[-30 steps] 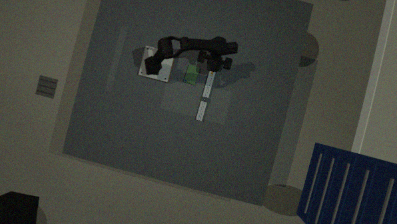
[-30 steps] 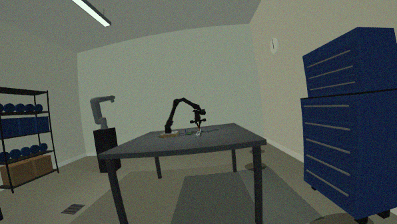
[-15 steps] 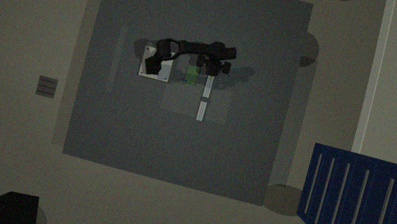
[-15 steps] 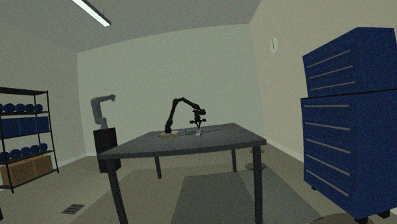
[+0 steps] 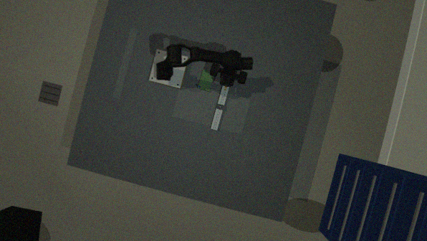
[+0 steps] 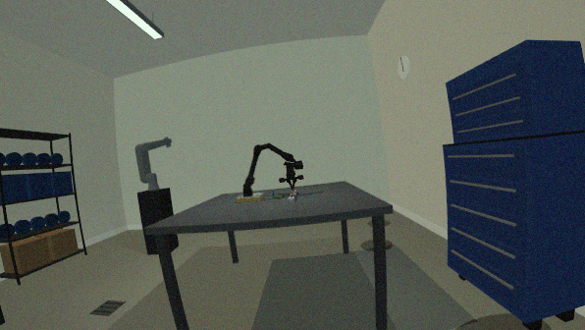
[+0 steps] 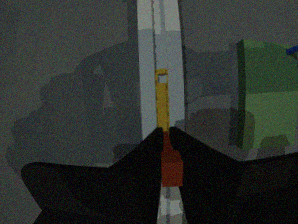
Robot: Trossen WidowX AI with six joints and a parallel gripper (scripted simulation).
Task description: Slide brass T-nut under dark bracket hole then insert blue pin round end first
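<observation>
The blue pin is 150 mm behind my gripper tip, 50 mm to the right of it and 20 mm below it. Also, from my gripper tip: brass T-nut 20 mm to the right; then green tray 130 mm behind, 30 mm to the right, 40 mm below.
</observation>
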